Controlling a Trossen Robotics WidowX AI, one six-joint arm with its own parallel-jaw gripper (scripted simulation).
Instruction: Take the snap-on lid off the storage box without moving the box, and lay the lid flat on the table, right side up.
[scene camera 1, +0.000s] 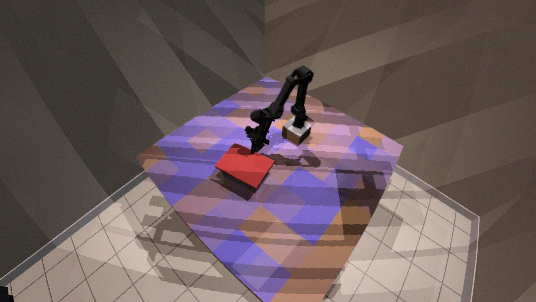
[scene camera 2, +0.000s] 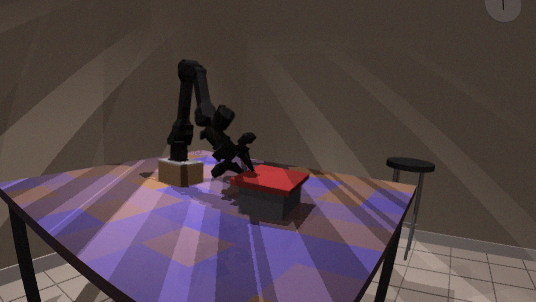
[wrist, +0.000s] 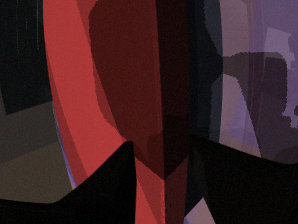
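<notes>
You've got the gripper (scene camera 2: 250, 174), which the wrist view shows as well (wrist: 159, 146). There's a red lid (scene camera 2: 278, 181) too, and that lid can also be seen at (scene camera 1: 238, 162) and at (wrist: 114, 78). And there's a dark grey storage box (scene camera 2: 254, 203).
</notes>
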